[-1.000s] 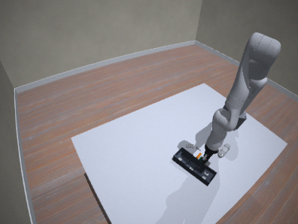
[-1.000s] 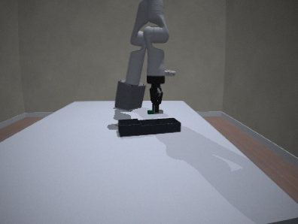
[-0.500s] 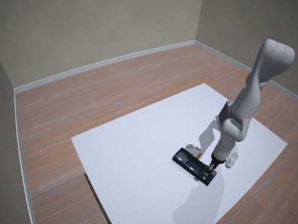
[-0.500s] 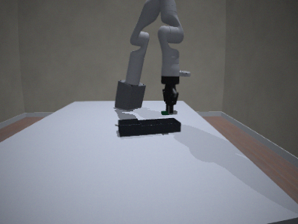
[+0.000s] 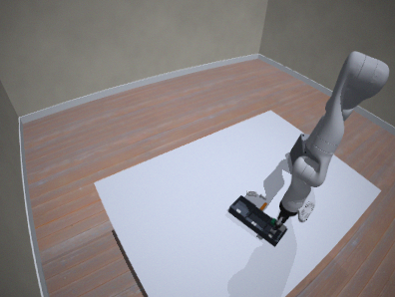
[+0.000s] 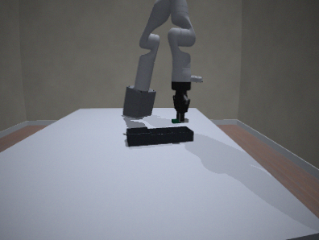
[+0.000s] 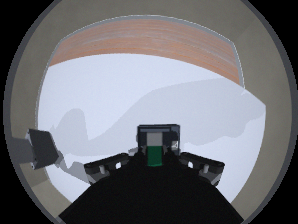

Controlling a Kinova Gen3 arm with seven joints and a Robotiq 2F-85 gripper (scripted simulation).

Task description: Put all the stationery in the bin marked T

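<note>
Right now the tiny pale thing is 10 mm to the right of my hand and 70 mm below it. Also, from my hand: small green object: 10 mm to the left, 20 mm below; small orange thing: 60 mm behind, 120 mm to the right, 80 mm below; long black bin: 20 mm ahead, 80 mm to the right, 70 mm below.
</note>
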